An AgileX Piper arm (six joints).
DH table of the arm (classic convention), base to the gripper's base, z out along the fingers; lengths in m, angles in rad. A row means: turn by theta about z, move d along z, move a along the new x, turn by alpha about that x. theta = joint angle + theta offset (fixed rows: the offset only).
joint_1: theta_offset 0  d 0.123  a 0  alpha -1.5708
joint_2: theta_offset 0.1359  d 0  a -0.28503  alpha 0
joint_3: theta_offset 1.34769  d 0  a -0.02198  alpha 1.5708
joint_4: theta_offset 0  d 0.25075  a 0  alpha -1.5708
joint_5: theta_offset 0  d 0  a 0  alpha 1.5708
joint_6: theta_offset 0  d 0.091  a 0  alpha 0
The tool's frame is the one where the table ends.
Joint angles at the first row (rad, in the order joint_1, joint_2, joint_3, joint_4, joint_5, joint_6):
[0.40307 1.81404 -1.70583 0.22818 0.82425 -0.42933]
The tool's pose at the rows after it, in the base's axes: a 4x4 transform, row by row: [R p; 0 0 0 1], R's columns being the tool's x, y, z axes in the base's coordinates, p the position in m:
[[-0.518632 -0.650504 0.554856 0.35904], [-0.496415 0.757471 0.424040 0.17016], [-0.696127 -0.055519 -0.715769 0.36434], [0 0 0 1]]
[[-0.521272 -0.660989 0.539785 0.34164], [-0.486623 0.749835 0.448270 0.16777], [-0.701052 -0.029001 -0.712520 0.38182], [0 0 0 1]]
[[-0.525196 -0.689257 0.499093 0.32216], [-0.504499 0.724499 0.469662 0.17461], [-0.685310 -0.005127 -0.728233 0.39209], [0 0 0 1]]
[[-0.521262 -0.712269 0.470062 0.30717], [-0.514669 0.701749 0.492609 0.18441], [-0.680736 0.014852 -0.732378 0.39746], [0 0 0 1]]
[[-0.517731 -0.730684 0.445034 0.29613], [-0.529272 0.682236 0.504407 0.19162], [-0.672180 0.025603 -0.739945 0.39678], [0 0 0 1]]
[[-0.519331 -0.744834 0.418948 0.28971], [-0.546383 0.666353 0.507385 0.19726], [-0.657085 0.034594 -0.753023 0.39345], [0 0 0 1]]
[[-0.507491 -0.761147 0.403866 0.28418], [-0.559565 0.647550 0.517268 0.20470], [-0.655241 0.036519 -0.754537 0.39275], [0 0 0 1]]
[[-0.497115 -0.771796 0.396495 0.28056], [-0.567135 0.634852 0.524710 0.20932], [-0.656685 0.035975 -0.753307 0.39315], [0 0 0 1]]
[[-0.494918 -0.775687 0.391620 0.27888], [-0.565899 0.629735 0.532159 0.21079], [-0.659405 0.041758 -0.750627 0.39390], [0 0 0 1]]
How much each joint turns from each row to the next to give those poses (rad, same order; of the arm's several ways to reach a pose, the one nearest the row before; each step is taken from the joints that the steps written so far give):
[0.00001 -0.07216 0.00001 -0.00204 0.05303 0.02334]
[0.00646 -0.05248 -0.00005 0.02086 0.05464 0.01073]
[0.03514 -0.03743 0.00004 0.00504 0.06402 0.01923]
[0.04106 -0.02335 0.00540 0.00412 0.02618 0.02163]
[0.03235 -0.01770 0.02147 0.00065 0.00843 0.01018]
[0.02273 -0.00484 0.01455 0.00001 0.01131 0.00493]
[0.02641 -0.00084 0.00331 -0.00003 -0.00003 0.00187]
[0.01675 -0.00096 -0.00003 0.00002 -0.00102 -0.00002]
[0.00460 -0.00175 0.00003 0.00726 -0.00002 -0.00086]

